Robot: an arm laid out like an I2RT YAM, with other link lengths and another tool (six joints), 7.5 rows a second.
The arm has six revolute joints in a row. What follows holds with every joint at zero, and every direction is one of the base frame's. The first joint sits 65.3 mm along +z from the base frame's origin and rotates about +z. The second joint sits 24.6 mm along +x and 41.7 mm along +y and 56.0 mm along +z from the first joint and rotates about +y. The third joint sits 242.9 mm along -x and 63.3 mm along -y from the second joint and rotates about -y. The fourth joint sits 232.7 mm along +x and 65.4 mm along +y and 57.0 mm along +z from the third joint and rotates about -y. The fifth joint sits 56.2 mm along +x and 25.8 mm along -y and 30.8 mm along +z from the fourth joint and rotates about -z. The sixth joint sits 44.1 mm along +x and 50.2 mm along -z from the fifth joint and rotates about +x. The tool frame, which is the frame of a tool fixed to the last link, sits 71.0 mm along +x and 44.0 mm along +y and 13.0 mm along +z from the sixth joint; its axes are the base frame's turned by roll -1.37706, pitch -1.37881 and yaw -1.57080 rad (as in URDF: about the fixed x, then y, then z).
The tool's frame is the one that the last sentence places.
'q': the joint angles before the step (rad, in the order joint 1, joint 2, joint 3, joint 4, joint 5, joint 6). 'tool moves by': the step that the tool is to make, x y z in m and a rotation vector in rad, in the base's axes. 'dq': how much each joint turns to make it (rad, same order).
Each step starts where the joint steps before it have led.
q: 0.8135 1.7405 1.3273 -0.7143 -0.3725 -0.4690
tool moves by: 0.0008 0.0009 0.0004 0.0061 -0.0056 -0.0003
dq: 0.0001 -0.0002 0.0001 0.0082 0.0001 0.0005
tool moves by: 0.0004 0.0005 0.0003 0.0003 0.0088 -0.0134
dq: -0.0002 0.0001 -0.0002 0.0002 -0.0002 0.0158
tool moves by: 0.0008 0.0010 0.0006 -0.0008 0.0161 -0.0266
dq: 0.0002 0.0002 0.0004 -0.0006 0.0016 0.0311
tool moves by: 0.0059 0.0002 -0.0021 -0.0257 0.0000 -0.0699
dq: -0.0004 -0.0001 -0.0001 0.0012 0.0463 0.0583
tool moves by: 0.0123 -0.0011 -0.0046 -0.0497 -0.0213 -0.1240
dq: -0.0002 -0.0001 0.0000 0.0037 0.0990 0.0929
